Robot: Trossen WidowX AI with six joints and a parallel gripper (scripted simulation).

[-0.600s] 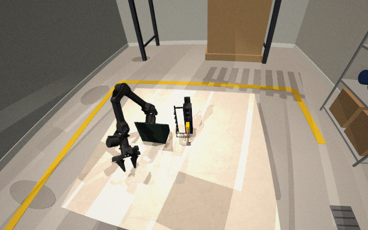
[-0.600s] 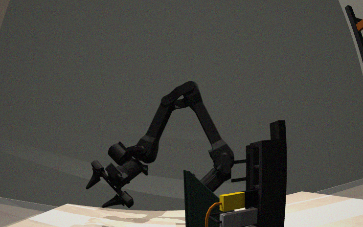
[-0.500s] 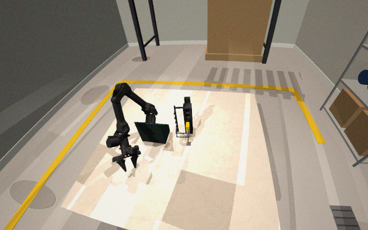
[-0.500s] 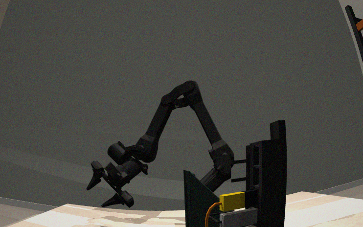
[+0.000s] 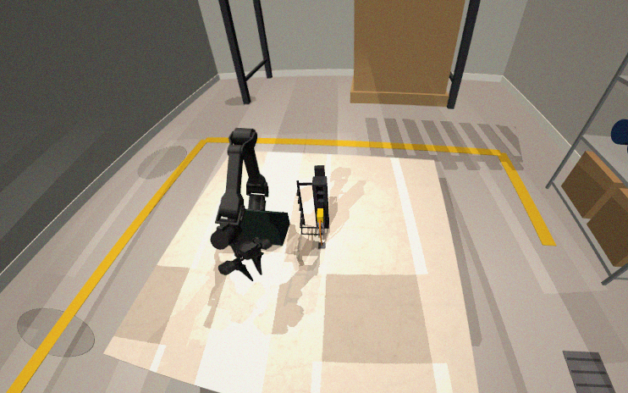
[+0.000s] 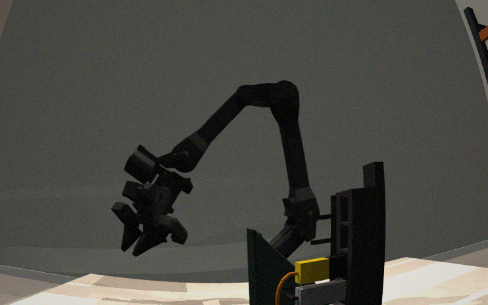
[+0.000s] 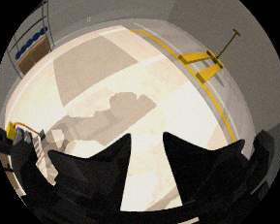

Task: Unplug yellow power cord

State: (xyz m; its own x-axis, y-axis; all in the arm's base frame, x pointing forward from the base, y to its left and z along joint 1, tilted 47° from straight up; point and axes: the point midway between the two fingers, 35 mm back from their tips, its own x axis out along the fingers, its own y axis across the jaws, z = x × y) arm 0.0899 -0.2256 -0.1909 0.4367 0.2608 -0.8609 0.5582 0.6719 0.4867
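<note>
Right now my gripper tip is 16 cm short of the yellow plug, 33 cm to the right of it and 1 cm above it.
</note>
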